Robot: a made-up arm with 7 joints.
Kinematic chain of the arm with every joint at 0, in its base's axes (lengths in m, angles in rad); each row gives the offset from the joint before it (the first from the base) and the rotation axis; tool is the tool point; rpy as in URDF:
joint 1: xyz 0 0 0.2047 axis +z
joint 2: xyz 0 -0.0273 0.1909 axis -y
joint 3: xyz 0 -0.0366 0.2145 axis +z
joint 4: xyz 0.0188 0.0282 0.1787 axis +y
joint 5: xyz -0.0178 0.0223 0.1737 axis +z
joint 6: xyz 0 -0.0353 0.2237 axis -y
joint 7: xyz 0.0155 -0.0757 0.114 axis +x
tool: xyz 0 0 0 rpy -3.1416 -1.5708 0
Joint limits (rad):
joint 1: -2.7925..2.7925
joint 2: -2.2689..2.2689
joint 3: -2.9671..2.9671
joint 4: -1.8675..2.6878
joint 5: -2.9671..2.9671
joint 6: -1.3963..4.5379
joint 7: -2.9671..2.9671
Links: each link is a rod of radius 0.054 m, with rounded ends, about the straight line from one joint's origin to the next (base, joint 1, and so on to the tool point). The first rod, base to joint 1, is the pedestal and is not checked.
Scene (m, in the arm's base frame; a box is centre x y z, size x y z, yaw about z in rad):
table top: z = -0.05
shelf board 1: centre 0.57 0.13 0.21 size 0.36 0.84 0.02 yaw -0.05
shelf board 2: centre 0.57 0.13 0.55 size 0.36 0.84 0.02 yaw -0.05
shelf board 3: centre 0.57 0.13 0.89 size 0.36 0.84 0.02 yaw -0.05
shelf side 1: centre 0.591 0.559 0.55 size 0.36 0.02 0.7 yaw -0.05
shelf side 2: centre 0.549 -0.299 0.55 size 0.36 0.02 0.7 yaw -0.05
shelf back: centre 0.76 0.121 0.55 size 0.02 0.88 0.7 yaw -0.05
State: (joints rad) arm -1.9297 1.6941 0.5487 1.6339 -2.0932 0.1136 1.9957
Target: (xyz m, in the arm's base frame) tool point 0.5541 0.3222 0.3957
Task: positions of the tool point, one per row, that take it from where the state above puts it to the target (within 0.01 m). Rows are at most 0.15 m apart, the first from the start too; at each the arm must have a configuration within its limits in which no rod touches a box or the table.
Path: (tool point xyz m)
1: 0.3585 0.3987 0.7411
2: 0.2448 0.3929 0.7384
3: 0.2602 0.3953 0.6181
4: 0.2579 0.3795 0.4979
5: 0.2490 0.3374 0.3957
6: 0.3143 0.3595 0.3946
7: 0.3895 0.3659 0.3943
8: 0.4708 0.3540 0.3948
9: 0.5541 0.3223 0.3957

